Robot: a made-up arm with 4 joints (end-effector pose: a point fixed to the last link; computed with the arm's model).
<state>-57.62 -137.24 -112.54 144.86</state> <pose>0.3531 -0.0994 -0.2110 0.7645 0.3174 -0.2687 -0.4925</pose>
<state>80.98 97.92 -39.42 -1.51</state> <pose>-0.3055 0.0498 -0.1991 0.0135 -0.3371 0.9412 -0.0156</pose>
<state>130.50 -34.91 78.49 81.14</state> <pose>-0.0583 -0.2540 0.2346 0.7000 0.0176 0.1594 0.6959</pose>
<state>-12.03 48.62 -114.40 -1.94</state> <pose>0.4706 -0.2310 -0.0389 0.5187 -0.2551 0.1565 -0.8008</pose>
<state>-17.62 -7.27 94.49 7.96</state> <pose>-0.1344 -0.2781 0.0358 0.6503 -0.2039 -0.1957 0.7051</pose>
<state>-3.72 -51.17 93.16 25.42</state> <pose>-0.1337 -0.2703 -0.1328 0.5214 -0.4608 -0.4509 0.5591</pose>
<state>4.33 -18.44 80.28 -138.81</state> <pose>-0.1327 -0.2460 0.3725 0.3410 0.6823 0.5659 0.3129</pose>
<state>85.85 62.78 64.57 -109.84</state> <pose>0.1953 -0.1820 -0.2896 0.2895 -0.4826 -0.5859 0.5831</pose>
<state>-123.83 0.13 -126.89 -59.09</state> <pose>-0.3324 -0.2999 0.3432 0.2054 -0.7901 0.5510 0.1728</pose>
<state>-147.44 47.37 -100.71 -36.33</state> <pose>-0.3187 -0.1747 0.6103 0.2054 0.6885 -0.6188 -0.3175</pose>
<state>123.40 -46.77 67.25 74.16</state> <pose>-0.0974 -0.2382 0.2862 0.7282 -0.1200 0.1499 0.6579</pose>
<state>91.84 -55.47 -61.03 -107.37</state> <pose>0.1604 -0.0449 0.3791 0.6124 0.5657 -0.2295 -0.5023</pose>
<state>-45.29 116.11 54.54 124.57</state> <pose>0.4747 -0.2818 0.1291 0.5719 -0.5179 -0.0911 0.6296</pose>
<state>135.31 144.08 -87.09 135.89</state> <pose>-0.5277 -0.1235 0.2127 0.6206 -0.3450 0.3109 -0.6318</pose>
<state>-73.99 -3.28 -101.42 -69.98</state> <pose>-0.1079 -0.1731 0.5204 0.1282 0.6795 -0.6706 -0.2686</pose>
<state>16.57 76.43 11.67 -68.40</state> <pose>0.4390 0.0542 0.0038 0.5249 0.4459 0.6362 -0.3477</pose>
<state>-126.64 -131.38 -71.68 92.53</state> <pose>0.3095 -0.1255 0.3323 0.0240 -0.6832 0.7018 0.2003</pose>
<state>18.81 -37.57 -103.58 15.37</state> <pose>0.1716 -0.1726 0.1429 0.6219 0.0453 0.0038 -0.7818</pose>
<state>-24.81 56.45 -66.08 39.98</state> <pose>0.3404 -0.0666 0.0468 0.7071 -0.4154 0.3941 -0.4148</pose>
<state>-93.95 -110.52 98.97 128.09</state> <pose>0.2618 -0.2493 -0.0381 0.7283 0.2014 0.1330 0.6414</pose>
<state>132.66 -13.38 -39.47 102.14</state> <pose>-0.0080 -0.1663 0.1841 0.0723 -0.5532 0.6431 0.5246</pose>
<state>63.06 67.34 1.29 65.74</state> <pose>0.0031 -0.1244 -0.0808 0.3578 -0.2191 0.7598 0.4966</pose>
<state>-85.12 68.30 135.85 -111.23</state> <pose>0.0251 -0.3549 0.6622 0.3218 0.2303 0.7255 0.5631</pose>
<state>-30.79 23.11 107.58 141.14</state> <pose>0.2327 -0.2362 0.3235 0.1451 -0.5738 -0.7724 0.2305</pose>
